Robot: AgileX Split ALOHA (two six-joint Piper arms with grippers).
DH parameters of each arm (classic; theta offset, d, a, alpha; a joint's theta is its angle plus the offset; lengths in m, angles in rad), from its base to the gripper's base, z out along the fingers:
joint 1: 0 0.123 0 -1.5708
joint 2: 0.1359 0 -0.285 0
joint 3: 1.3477 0 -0.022 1.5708
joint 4: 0 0.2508 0 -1.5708
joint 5: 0 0 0.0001 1.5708
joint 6: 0 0.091 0 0
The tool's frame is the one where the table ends.
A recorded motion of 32 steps. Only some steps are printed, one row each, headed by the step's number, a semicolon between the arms.
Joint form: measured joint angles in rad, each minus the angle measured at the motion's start. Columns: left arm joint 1, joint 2, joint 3, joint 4, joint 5, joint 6; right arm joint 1, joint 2, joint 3, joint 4, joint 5, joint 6.
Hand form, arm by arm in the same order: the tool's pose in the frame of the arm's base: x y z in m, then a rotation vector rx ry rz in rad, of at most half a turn. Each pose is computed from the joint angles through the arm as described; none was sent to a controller.
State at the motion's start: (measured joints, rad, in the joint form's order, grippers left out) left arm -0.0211 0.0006 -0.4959 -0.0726 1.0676 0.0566; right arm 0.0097 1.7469 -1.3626 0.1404 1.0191 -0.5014
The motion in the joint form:
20: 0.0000 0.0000 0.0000 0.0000 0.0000 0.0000; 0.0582 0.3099 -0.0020 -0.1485 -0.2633 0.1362
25: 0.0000 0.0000 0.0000 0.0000 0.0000 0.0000; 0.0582 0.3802 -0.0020 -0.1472 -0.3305 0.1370
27: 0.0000 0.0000 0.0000 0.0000 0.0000 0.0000; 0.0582 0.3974 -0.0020 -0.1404 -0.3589 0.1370
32: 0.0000 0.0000 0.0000 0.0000 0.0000 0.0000; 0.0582 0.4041 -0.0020 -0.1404 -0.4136 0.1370
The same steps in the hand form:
20: -0.0048 -0.0057 0.2758 0.0832 2.0527 -0.0651; 0.4028 0.0269 0.1411 -0.6381 2.8641 -0.0548
25: -0.0048 -0.0057 0.2758 0.0832 2.0527 -0.0651; 0.4091 0.0274 0.1137 -0.6368 2.8674 -0.0521
27: -0.0048 -0.0057 0.2758 0.0832 2.0527 -0.0651; 0.4114 0.0280 0.1072 -0.6274 2.8574 -0.0473
32: -0.0048 -0.0057 0.2758 0.0832 2.0527 -0.0651; 0.4161 0.0283 0.1056 -0.6172 2.8109 -0.0569

